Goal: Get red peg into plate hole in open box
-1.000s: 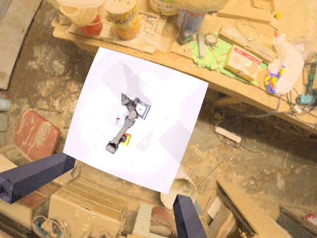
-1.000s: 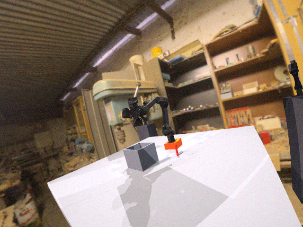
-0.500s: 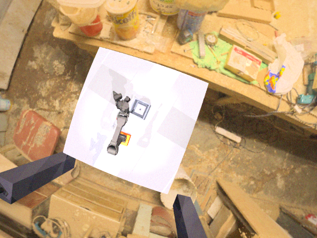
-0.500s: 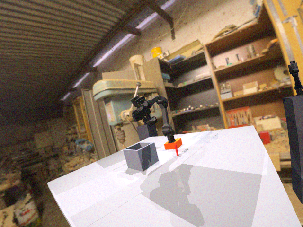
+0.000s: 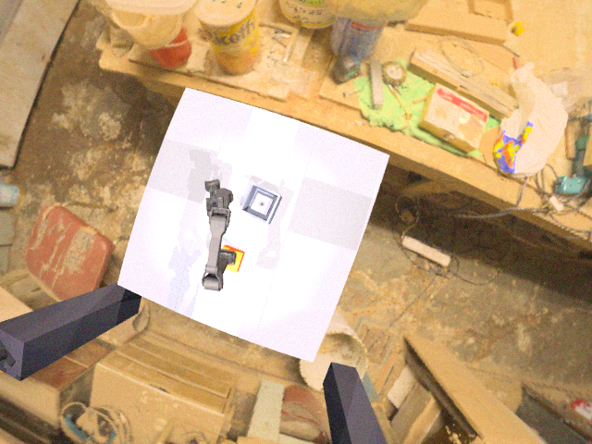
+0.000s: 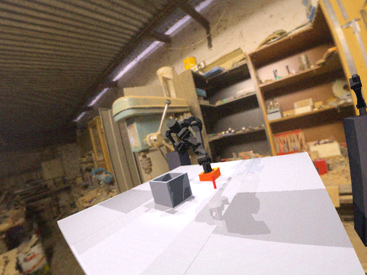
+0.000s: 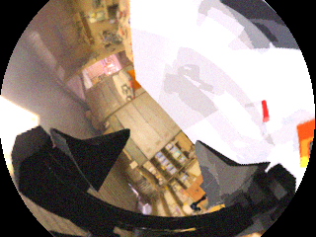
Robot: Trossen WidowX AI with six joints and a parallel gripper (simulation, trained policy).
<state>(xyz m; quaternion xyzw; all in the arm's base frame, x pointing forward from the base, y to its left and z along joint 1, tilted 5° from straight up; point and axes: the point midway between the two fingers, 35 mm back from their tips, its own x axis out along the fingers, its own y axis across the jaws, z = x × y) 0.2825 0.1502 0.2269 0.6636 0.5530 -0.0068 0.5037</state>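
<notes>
My gripper tip is 22 cm above the red peg, 14 cm past it and 5 cm to the left of it.
</notes>
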